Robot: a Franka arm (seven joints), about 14 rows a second.
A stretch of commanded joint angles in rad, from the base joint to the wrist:
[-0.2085, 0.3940, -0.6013, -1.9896, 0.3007, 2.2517, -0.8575]
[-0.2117, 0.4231, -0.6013, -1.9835, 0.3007, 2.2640, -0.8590]
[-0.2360, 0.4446, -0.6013, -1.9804, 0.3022, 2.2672, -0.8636]
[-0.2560, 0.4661, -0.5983, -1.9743, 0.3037, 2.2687, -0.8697]
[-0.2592, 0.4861, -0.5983, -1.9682, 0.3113, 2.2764, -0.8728]
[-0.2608, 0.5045, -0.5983, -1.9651, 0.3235, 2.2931, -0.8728]
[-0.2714, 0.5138, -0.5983, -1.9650, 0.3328, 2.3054, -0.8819]
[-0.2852, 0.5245, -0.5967, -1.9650, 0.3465, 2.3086, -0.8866]
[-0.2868, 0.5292, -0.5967, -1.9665, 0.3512, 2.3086, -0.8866]
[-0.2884, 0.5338, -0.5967, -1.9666, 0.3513, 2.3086, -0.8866]
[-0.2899, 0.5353, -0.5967, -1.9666, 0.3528, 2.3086, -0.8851]
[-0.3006, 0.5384, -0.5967, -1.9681, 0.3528, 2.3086, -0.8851]
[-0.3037, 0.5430, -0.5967, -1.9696, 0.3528, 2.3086, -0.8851]
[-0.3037, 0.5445, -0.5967, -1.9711, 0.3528, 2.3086, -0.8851]
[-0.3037, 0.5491, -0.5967, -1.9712, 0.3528, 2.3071, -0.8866]
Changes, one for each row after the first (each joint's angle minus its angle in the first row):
[-0.0032, 0.0291, 0.0000, 0.0061, 0.0000, 0.0123, -0.0015]
[-0.0275, 0.0506, 0.0000, 0.0092, 0.0015, 0.0155, -0.0061]
[-0.0475, 0.0721, 0.0030, 0.0153, 0.0030, 0.0170, -0.0122]
[-0.0507, 0.0921, 0.0030, 0.0214, 0.0106, 0.0247, -0.0153]
[-0.0523, 0.1105, 0.0030, 0.0245, 0.0228, 0.0414, -0.0153]
[-0.0629, 0.1198, 0.0030, 0.0246, 0.0321, 0.0537, -0.0244]
[-0.0767, 0.1305, 0.0046, 0.0246, 0.0458, 0.0569, -0.0291]
[-0.0783, 0.1352, 0.0046, 0.0231, 0.0505, 0.0569, -0.0291]
[-0.0799, 0.1398, 0.0046, 0.0230, 0.0506, 0.0569, -0.0291]
[-0.0814, 0.1413, 0.0046, 0.0230, 0.0521, 0.0569, -0.0276]
[-0.0921, 0.1444, 0.0046, 0.0215, 0.0521, 0.0569, -0.0276]
[-0.0952, 0.1490, 0.0046, 0.0200, 0.0521, 0.0569, -0.0276]
[-0.0952, 0.1505, 0.0046, 0.0185, 0.0521, 0.0569, -0.0276]
[-0.0952, 0.1551, 0.0046, 0.0184, 0.0521, 0.0554, -0.0291]

